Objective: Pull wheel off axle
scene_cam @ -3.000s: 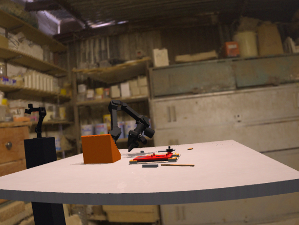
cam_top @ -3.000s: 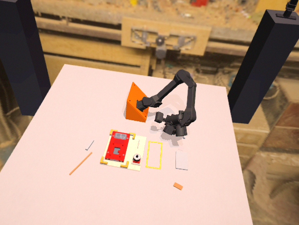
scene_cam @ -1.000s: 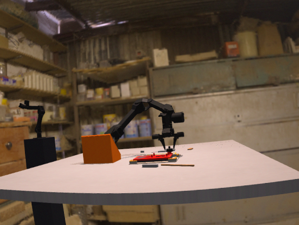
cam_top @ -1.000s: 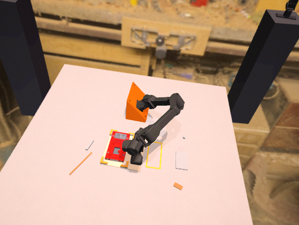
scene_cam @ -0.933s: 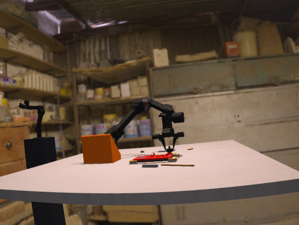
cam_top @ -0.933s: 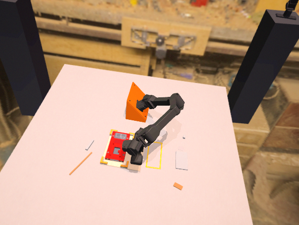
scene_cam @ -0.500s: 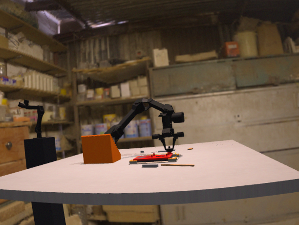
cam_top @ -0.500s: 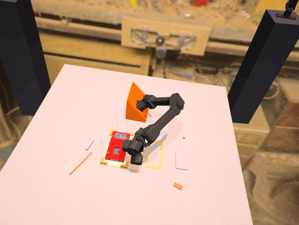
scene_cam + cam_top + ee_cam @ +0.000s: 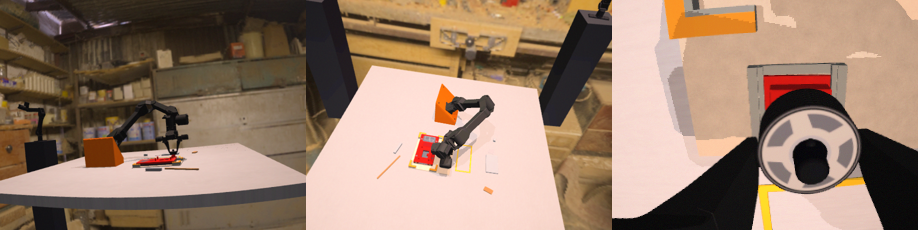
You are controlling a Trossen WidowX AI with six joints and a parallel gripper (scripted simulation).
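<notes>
My gripper tip is now 10 mm above the upright axle. From my gripper tip the other things lie so: wheel: right at my gripper tip; then orange tile: 140 mm ahead, 230 mm to the left, 40 mm below; then grey bar: 90 mm behind, 280 mm to the right, 30 mm below.
</notes>
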